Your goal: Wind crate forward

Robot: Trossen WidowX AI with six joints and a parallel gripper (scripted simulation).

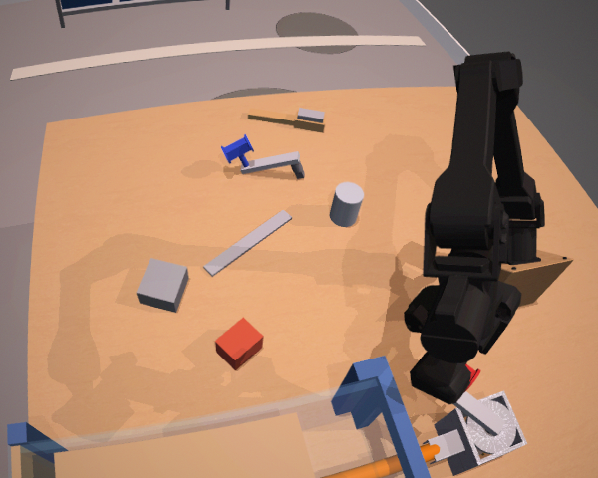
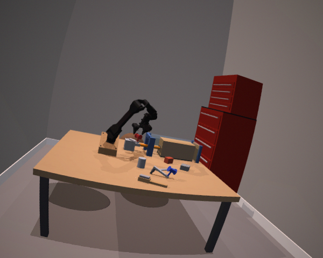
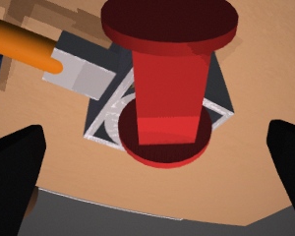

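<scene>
My gripper tip is now 30 mm above the red knob, 10 mm to the left of it and 10 mm short of it. From my gripper tip the other things lie so: red-gripped winch handle 60 mm below, 20 mm behind, 10 mm to the left; then blue steel frame 100 mm ahead, 90 mm to the left, 50 mm below; then grey winch 130 mm below, 70 mm behind, 50 mm to the left.
</scene>
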